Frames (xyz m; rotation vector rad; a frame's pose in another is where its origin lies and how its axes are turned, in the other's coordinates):
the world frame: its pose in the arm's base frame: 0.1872 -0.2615 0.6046 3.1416 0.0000 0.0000
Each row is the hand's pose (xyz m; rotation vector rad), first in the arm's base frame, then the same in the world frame.
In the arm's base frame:
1: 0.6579 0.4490 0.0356 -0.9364 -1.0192 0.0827
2: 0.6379 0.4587 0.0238 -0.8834 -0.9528 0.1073
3: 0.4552 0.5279 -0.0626 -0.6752 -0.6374 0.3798
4: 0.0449 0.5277 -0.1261 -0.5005 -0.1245 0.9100
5: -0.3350 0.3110 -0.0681 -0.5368 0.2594 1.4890
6: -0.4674 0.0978 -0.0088 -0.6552 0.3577 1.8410
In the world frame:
1: 0.4707 -0.7105 0.5690 1.9177 -0.0950 -1.1712
2: 0.4507 -0.7202 0.5808 2.0007 -0.1257 -1.1159
3: 0.2680 -0.7894 0.6672 2.3005 -0.4776 -0.8015
4: -0.1423 -0.7892 0.7307 2.3722 -1.1899 -0.1628
5: -0.5222 -0.5725 0.6727 1.9024 -1.8256 0.3180
6: -0.6546 -0.3593 0.6134 1.4665 -2.0857 0.4052

